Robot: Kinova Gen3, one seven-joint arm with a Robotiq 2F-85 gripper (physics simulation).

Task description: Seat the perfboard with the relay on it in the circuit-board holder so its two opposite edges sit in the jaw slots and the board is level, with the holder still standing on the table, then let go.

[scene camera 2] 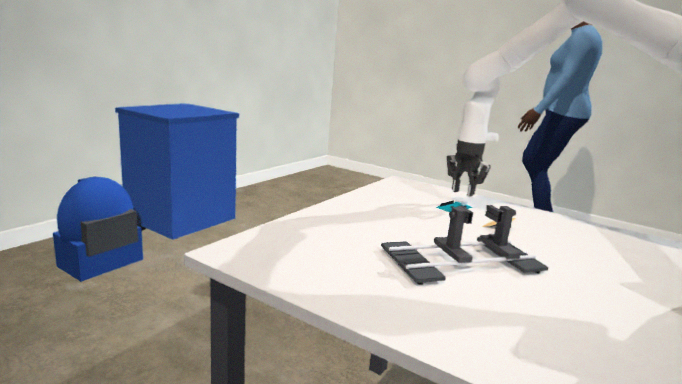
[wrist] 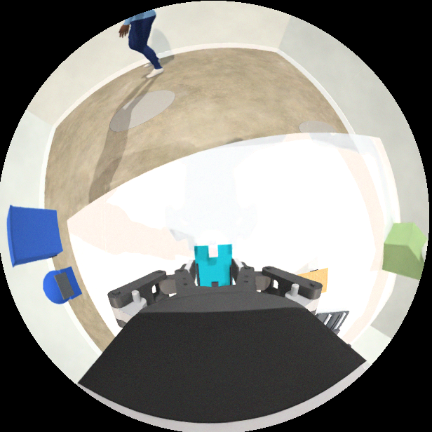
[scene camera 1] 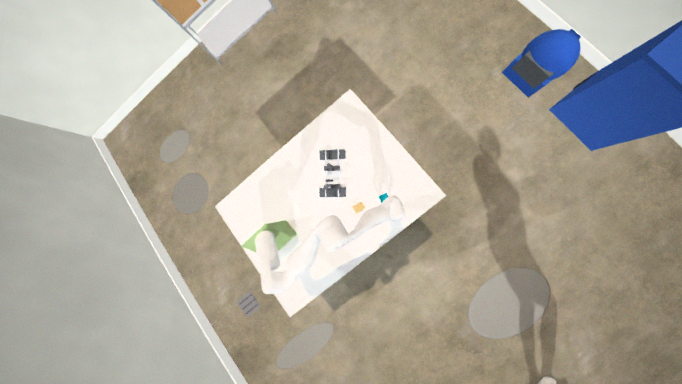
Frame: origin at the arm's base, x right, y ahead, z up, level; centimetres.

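Where they show: gripper, fingertip midpoint: (scene camera 2: pixel 462 194); arm's base, link origin: (scene camera 1: pixel 265 237).
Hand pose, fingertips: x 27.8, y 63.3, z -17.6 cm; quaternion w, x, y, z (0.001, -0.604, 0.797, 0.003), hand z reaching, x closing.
Observation:
Each offset is from my fingertips to the top centre of the thing. Level surfaces: height alone.
The circuit-board holder (scene camera 1: pixel 332 191) (scene camera 2: pixel 425 273) (wrist: pixel 334 319) stands on the table, its two upright jaws (scene camera 2: pixel 455 232) with no board between them. An orange-tan board @[dz -0.3, dx -10.4, dy -14.4 cm] (scene camera 1: pixel 358 207) (scene camera 2: pixel 492 224) (wrist: pixel 320 280) lies behind it, looking slightly tilted; a small dark part shows at its edge in the wrist view, too small to name as the relay. A teal board @[dz -2.2, dx -2.9, dy +0.7 cm] (scene camera 1: pixel 383 197) (scene camera 2: pixel 444 207) (wrist: pixel 202 253) with a pale block at one end lies nearby. My gripper (scene camera 2: pixel 464 193) (wrist: pixel 213 266) is half open and empty, pointing down above the teal board. In scene camera 1 the arm hides it.
The arm (scene camera 1: pixel 330 230) (scene camera 2: pixel 530 37) spans the table @[dz -3.4 cm] (scene camera 1: pixel 345 110) (scene camera 2: pixel 300 280). A green angular object (scene camera 1: pixel 285 232) (wrist: pixel 405 247) is by the arm's base. A person (scene camera 2: pixel 575 75) (wrist: pixel 142 37) stands beyond the table. A blue cabinet (scene camera 2: pixel 200 165) and a blue rounded object (scene camera 2: pixel 95 205) are on the floor.

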